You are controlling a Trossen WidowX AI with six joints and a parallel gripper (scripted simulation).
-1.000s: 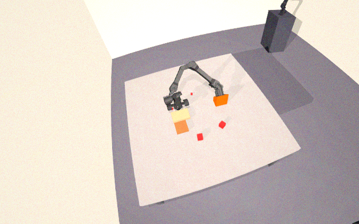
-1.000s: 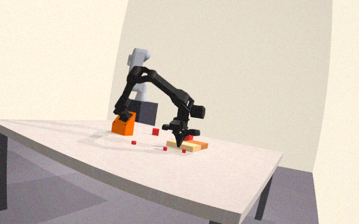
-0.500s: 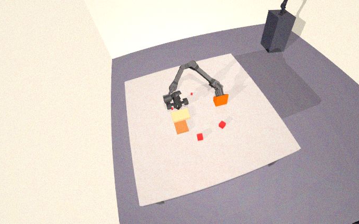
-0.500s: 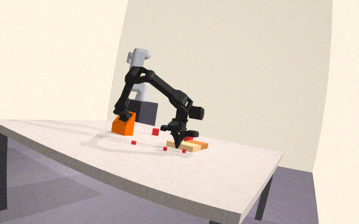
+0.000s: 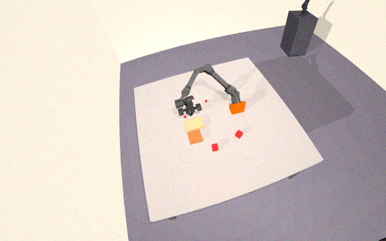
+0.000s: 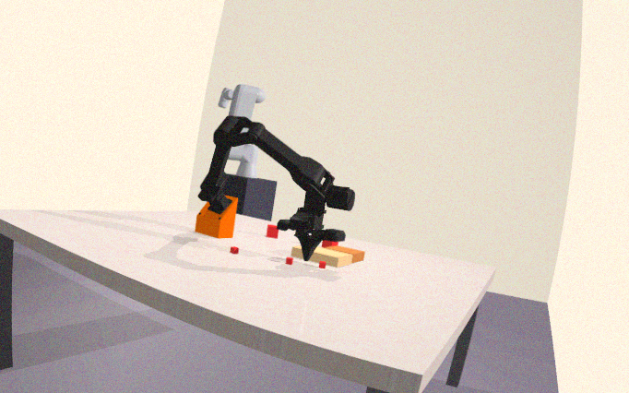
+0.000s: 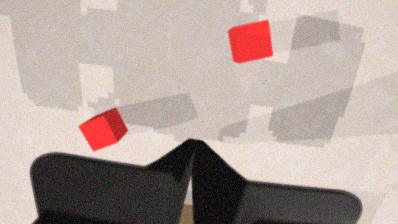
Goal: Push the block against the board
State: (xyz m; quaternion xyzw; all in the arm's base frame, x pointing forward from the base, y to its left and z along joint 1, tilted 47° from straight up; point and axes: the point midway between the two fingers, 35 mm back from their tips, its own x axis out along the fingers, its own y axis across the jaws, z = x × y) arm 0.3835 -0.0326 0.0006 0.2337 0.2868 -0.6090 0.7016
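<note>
My gripper tip is now 10 cm to the right of the cream board, 1 cm below it and 1 cm past it. The rest, counted from my gripper tip: orange square block (21 cm to the left, 1 cm behind, 1 cm above).
</note>
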